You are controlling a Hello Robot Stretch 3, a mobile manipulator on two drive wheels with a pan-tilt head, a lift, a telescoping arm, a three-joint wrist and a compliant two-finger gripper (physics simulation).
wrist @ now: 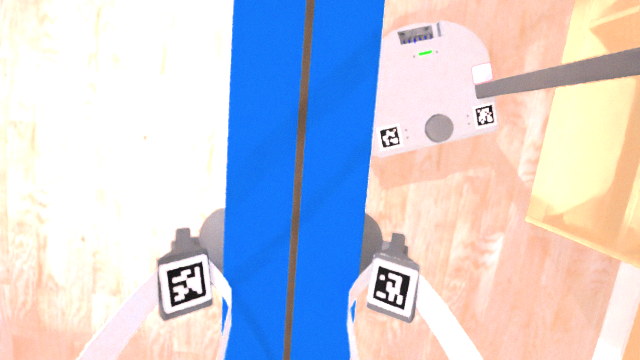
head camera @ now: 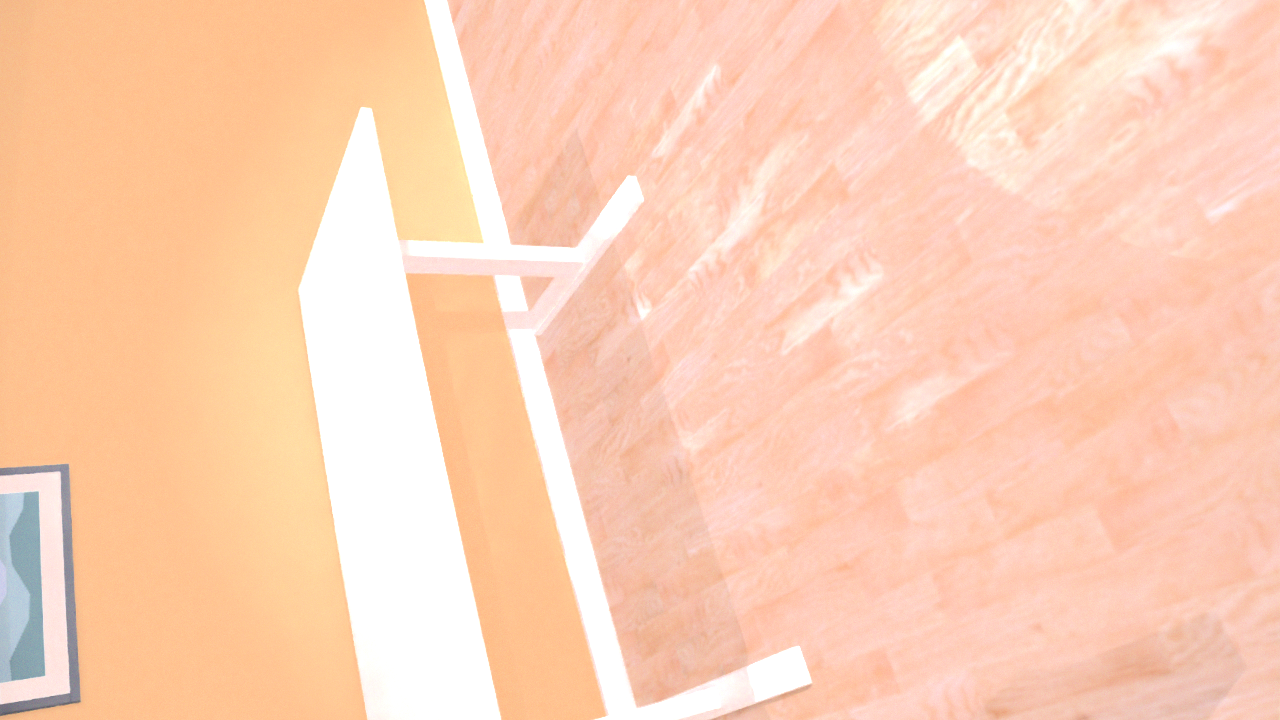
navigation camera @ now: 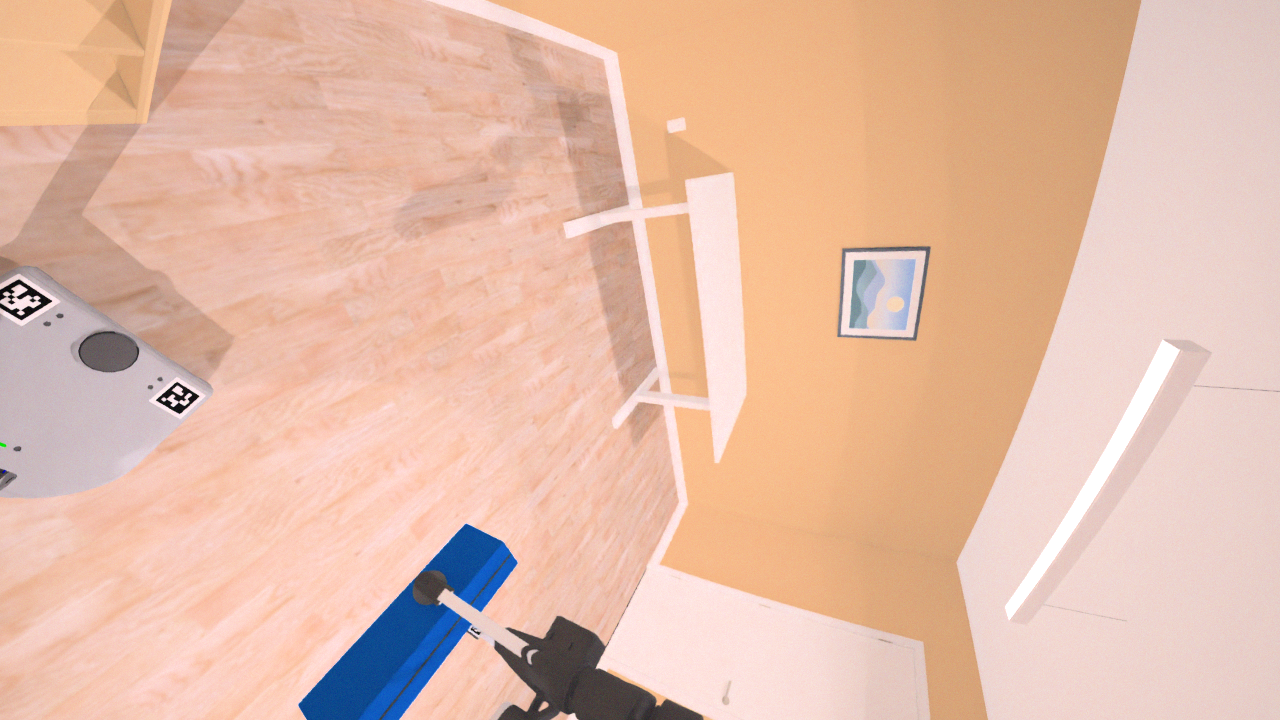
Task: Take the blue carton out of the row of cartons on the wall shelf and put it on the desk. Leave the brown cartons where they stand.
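Where they show: gripper, fingertip midpoint: [navigation camera: 435, 593]; robot's base, link origin: [navigation camera: 109, 349].
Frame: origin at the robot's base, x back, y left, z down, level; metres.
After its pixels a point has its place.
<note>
The blue carton [navigation camera: 407, 626] @[x 0.056, y -0.335, z -0.869 m] [wrist: 300, 150] is held in the air above the floor. In the wrist view it runs from top to bottom of the picture, with a brown seam along its face. My gripper [wrist: 292, 237] @[x 0.020, y -0.373, z -0.842 m] is shut on it, one fingertip pad pressed to each side. In the navigation view one dark pad lies against the carton's broad side; the other is hidden. The white desk [head camera: 393, 465] @[x -1.428, y -1.267, z -0.721 m] [navigation camera: 717, 304] @[x -1.453, y -1.142, z -0.721 m] stands against the orange wall, away from the gripper. The wall shelf and the brown cartons do not show in these views.
My base [navigation camera: 80, 394] @[x 0.076, y -0.024, z -0.160 m] [wrist: 430, 90] stands on the wood floor [head camera: 984, 358] @[x -0.683, y -0.727, z 0.000 m]. A yellow open-fronted shelf unit [navigation camera: 148, 76] @[x -0.375, y 0.312, z -0.251 m] [wrist: 580, 240] is near the base. A framed picture [head camera: 60, 582] @[x -1.935, y -1.452, z -1.342 m] [navigation camera: 923, 291] @[x -1.941, y -1.435, z -1.756 m] hangs above the desk. A white door [navigation camera: 769, 644] @[x -0.202, y -3.169, z -1.114 m] is beyond the arm.
</note>
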